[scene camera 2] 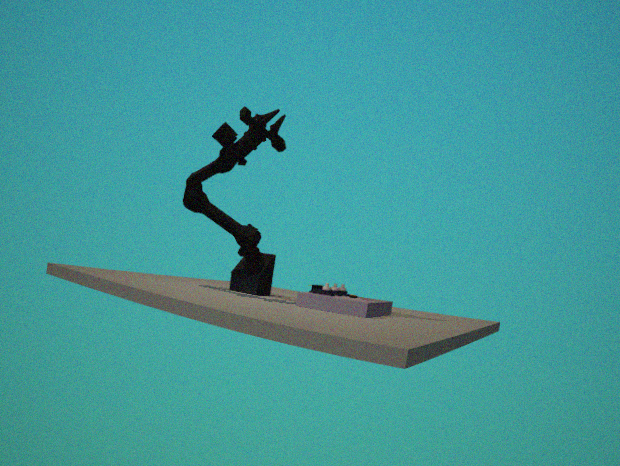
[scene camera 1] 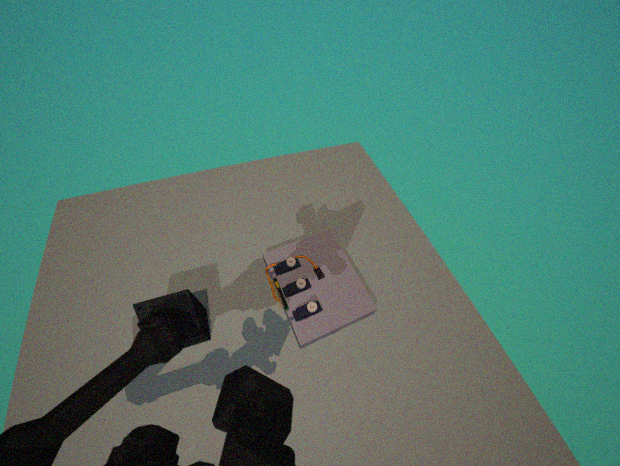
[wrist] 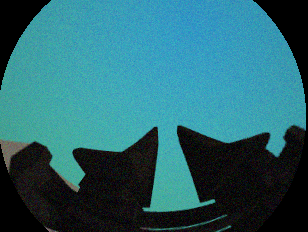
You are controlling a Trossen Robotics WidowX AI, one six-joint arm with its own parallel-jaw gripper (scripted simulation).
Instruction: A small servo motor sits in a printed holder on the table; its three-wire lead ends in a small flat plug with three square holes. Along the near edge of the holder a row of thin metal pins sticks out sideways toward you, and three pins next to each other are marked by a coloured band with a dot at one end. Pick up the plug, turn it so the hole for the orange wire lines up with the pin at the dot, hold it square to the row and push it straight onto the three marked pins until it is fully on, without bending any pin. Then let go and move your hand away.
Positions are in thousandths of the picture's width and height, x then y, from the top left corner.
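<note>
There's my gripper (scene camera 2: 456, 241), and you'd also find it in the wrist view (wrist: 544, 558). Then there's a printed holder (scene camera 1: 554, 641), and that holder shows in scene camera 2 (scene camera 2: 585, 660) as well.
</note>
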